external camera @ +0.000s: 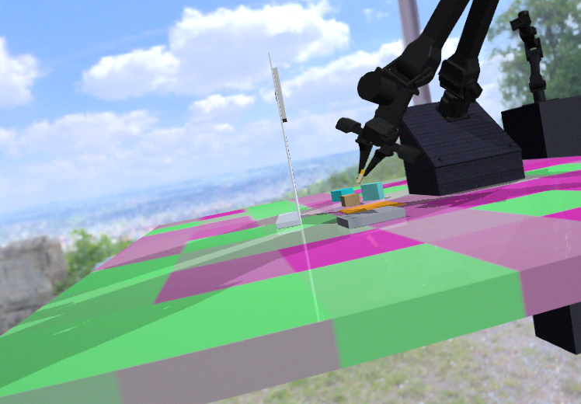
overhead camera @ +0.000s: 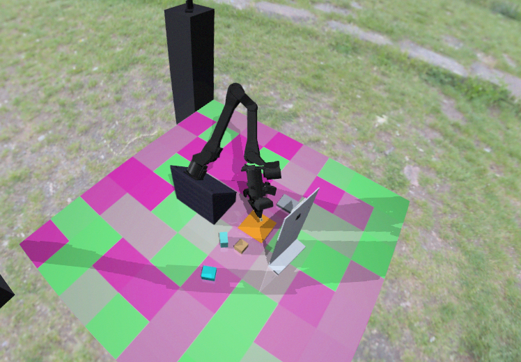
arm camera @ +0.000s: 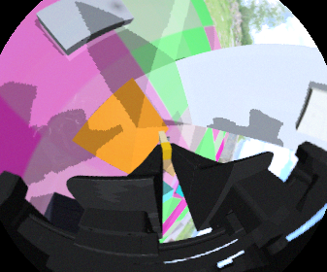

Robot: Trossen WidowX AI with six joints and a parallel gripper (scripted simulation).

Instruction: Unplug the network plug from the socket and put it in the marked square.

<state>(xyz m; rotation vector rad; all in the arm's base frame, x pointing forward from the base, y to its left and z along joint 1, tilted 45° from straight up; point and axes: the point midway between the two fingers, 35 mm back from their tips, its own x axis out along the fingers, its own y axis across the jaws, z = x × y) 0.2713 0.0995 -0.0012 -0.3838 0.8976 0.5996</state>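
The orange marked square is 70 mm below my gripper tip. Also, from my gripper tip: grey panel 150 mm ahead, 90 mm above, 50 mm to the right; yellow network plug 10 mm ahead; brown block 120 mm to the right, 60 mm below.
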